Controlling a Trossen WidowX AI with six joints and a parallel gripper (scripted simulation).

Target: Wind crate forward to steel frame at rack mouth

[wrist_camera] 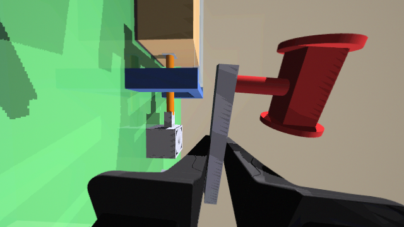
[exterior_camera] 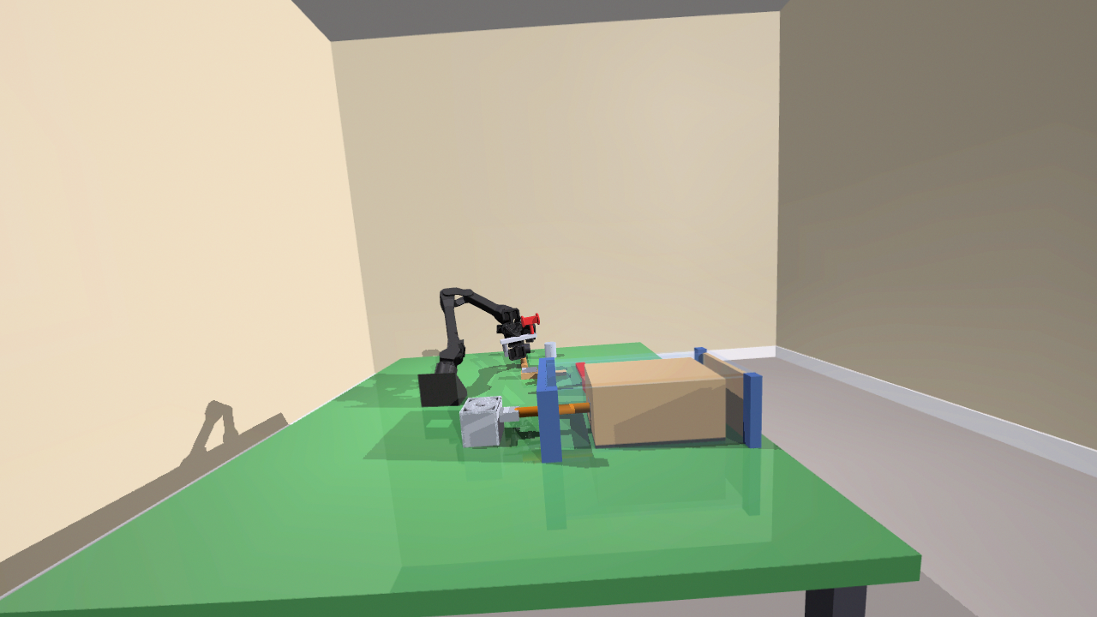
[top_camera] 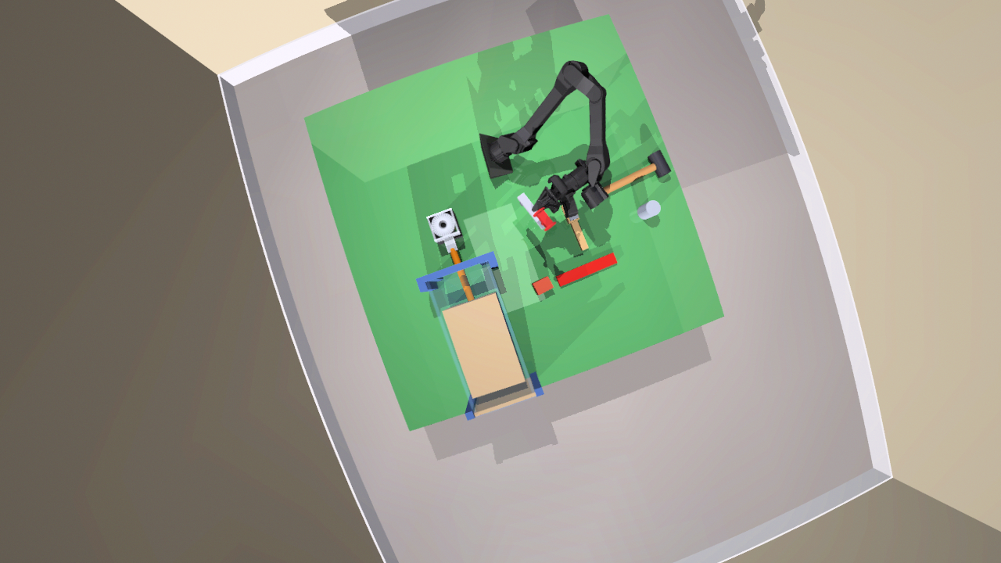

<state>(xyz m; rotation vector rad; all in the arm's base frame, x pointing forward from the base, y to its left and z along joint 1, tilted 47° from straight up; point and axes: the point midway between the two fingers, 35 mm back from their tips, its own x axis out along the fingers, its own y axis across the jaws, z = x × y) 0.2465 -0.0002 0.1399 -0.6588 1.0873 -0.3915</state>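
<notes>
The red knob is 40 mm ahead of my gripper tip, 20 mm to the left of it and 40 mm above it. Round my gripper tip: brush: 40 mm ahead, 170 mm to the left, 180 mm below; then blue steel frame: 120 mm ahead, 270 mm to the right, 90 mm below; then winch handle: 10 mm ahead, 10 mm to the left, 10 mm above.
</notes>
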